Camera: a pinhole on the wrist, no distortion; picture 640 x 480 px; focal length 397.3 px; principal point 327.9 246.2 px. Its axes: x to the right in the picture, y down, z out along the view. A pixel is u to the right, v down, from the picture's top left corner.
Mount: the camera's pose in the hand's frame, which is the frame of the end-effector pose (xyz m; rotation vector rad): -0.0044 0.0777 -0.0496 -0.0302 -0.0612 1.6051
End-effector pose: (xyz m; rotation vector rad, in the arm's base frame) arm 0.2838 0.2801 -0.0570 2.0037 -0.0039 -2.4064
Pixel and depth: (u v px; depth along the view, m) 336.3 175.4 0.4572
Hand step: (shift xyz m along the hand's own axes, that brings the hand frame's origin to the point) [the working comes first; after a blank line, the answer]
In the camera's frame: 0.0097 -0.0815 0.4572

0.0502 0.0807 0.4117
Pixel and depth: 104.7 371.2 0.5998
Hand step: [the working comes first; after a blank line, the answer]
In the camera's frame: -0.3370 0.1887 0.5998

-0.2153 -0.2778 0.5318
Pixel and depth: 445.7 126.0 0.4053
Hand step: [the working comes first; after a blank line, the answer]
In the camera's frame: 0.1202 -0.1226 0.4053

0.0904 0.1936 0.3643
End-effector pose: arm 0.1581 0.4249 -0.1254 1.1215 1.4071 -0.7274
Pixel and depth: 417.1 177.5 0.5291
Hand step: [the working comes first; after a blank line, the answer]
In the camera's frame: 0.1188 -0.0915 0.5291

0.0522 0.1886 0.4860
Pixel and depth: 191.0 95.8 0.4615
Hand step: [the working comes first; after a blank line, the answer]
In the camera's frame: -0.1590 -0.1747 0.4615

0.1490 -0.0847 0.4182
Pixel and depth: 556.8 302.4 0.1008
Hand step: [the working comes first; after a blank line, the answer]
In the camera's frame: 0.0581 0.0143 0.1008

-0.0265 0.1332 0.0513
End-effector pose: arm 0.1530 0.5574 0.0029 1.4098 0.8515 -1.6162
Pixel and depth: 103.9 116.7 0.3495
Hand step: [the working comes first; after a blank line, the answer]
In the camera's frame: -0.1971 -0.1139 0.3495

0.0961 -0.1225 0.3022
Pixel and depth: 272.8 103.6 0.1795
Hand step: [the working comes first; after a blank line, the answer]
In the camera's frame: -0.0249 -0.0644 0.1795

0.0504 0.0513 0.1329
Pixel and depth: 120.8 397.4 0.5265
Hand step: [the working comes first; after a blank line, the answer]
In the camera's frame: -0.2744 0.2004 0.5265

-0.2249 -0.2143 0.4591
